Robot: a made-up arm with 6 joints. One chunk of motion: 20 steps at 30 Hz.
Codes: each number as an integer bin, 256 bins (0 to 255) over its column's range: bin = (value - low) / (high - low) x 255, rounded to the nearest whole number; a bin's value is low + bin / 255 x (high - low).
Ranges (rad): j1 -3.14..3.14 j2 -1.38..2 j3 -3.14..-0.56 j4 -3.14..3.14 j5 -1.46..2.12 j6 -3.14..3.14
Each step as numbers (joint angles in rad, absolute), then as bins.
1 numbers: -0.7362 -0.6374 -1.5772 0.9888 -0.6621 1.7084
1 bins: 98 56 154 168 57 197
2 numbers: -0.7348 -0.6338 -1.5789 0.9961 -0.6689 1.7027
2 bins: 98 56 154 168 56 197
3 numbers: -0.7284 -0.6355 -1.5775 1.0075 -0.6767 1.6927
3 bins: 98 56 154 168 56 196
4 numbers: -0.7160 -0.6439 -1.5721 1.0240 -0.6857 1.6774
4 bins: 98 56 155 169 55 196
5 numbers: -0.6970 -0.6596 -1.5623 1.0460 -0.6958 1.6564
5 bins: 99 54 156 170 54 195
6 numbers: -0.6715 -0.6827 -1.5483 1.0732 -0.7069 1.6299
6 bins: 100 53 157 171 54 194
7 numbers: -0.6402 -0.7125 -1.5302 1.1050 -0.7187 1.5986
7 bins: 102 50 159 172 53 192
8 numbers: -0.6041 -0.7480 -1.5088 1.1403 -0.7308 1.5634
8 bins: 103 48 161 174 52 191
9 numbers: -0.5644 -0.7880 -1.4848 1.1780 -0.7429 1.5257
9 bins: 105 45 164 175 51 189
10 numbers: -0.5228 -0.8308 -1.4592 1.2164 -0.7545 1.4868
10 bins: 106 41 166 177 50 188
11 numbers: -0.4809 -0.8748 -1.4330 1.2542 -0.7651 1.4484
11 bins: 108 38 169 178 49 186
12 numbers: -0.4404 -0.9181 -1.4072 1.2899 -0.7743 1.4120
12 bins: 110 35 171 180 49 185
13 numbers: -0.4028 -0.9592 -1.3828 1.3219 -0.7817 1.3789
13 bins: 111 32 174 181 48 183
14 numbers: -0.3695 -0.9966 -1.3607 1.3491 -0.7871 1.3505
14 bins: 112 29 176 182 48 182
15 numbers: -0.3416 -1.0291 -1.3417 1.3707 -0.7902 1.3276
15 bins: 114 26 178 183 48 181
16 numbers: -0.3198 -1.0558 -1.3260 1.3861 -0.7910 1.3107
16 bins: 115 24 179 184 48 181
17 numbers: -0.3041 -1.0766 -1.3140 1.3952 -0.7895 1.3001
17 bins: 115 23 180 184 48 180
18 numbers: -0.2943 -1.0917 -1.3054 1.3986 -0.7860 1.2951
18 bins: 116 22 181 184 48 180
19 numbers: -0.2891 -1.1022 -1.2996 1.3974 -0.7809 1.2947
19 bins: 116 21 182 184 48 180
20 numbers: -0.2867 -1.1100 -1.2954 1.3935 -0.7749 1.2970
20 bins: 116 20 182 184 49 180
